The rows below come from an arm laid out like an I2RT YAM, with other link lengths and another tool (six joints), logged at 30 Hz.
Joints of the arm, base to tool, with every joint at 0 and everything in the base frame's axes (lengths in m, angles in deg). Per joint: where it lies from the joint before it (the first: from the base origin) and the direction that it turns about. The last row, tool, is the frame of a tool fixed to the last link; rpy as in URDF.
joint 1: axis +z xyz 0 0 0.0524
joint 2: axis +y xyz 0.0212 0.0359 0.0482
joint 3: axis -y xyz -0.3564 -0.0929 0
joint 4: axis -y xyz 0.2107 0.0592 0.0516
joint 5: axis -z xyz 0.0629 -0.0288 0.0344
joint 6: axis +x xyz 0.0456 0 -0.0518
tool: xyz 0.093 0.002 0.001 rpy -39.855 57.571 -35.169
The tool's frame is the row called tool.
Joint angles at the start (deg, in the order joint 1, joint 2, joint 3, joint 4, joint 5, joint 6):
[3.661, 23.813, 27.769, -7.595, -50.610, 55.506]
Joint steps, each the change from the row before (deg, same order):
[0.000, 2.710, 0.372, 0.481, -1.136, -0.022]
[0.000, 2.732, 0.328, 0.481, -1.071, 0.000]
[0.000, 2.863, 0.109, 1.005, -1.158, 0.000]
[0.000, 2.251, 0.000, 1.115, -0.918, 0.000]
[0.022, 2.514, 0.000, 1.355, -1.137, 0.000]
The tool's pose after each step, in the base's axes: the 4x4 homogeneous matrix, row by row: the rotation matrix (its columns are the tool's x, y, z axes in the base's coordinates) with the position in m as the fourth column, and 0 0 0 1 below. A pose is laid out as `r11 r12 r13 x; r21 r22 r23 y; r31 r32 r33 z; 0 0 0 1`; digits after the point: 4 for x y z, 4 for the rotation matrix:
-0.2490 -0.6129 0.7499 0.0524; 0.6519 0.4666 0.5977 0.0860; -0.7163 0.6377 0.2834 0.2879; 0 0 0 1
-0.2850 -0.5996 0.7478 0.0594; 0.6469 0.4554 0.6117 0.0880; -0.7073 0.6581 0.2581 0.2895; 0 0 0 1
-0.3194 -0.5882 0.7430 0.0671; 0.6415 0.4428 0.6263 0.0901; -0.6974 0.6767 0.2359 0.2906; 0 0 0 1
-0.3433 -0.5814 0.7376 0.0735; 0.6373 0.4326 0.6377 0.0918; -0.6899 0.6890 0.2220 0.2915; 0 0 0 1
-0.3699 -0.5757 0.7292 0.0805; 0.6319 0.4194 0.6518 0.0939; -0.6811 0.7019 0.2086 0.2924; 0 0 0 1

